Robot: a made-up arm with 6 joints.
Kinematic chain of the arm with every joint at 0, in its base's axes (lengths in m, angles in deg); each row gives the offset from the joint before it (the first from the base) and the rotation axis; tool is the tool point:
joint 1: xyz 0 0 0.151 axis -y
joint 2: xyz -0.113 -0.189 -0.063 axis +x
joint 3: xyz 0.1 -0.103 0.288 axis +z
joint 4: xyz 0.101 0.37 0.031 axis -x
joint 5: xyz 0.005 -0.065 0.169 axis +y
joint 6: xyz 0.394 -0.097 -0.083 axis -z
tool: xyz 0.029 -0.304 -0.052
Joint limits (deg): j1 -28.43..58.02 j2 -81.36..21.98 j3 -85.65..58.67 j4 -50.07..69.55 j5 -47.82..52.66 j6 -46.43..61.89
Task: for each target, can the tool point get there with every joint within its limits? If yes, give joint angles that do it. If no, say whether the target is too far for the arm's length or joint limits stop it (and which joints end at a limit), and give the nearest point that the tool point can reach.
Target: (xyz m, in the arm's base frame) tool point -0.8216 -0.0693 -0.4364
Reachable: no: joint limits stop it (at a limit: joint 1, joint 3, joint 4, joint 5, joint 6) | nearest point -0.4578 -0.1168 -0.2520 | short by 0.411 m
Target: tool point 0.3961 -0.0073 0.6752
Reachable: yes | joints 14.52 -42.35 5.35 -9.43 -27.50 5.39
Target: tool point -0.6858 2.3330 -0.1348
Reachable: no: too far | nearest point -0.3536 0.9886 -0.0026 | short by 1.391 m
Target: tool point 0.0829 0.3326 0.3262
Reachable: yes | joints 20.93 -66.32 19.35 44.61 31.23 50.48
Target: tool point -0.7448 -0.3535 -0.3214
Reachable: no: joint limits stop it (at a limit: joint 1, joint 3, joint 4, joint 5, joint 6) | nearest point -0.4539 -0.3056 -0.2447 | short by 0.305 m
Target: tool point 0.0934 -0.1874 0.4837
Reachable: yes | joints 1.09 -66.39 -72.99 -30.76 -0.44 52.09
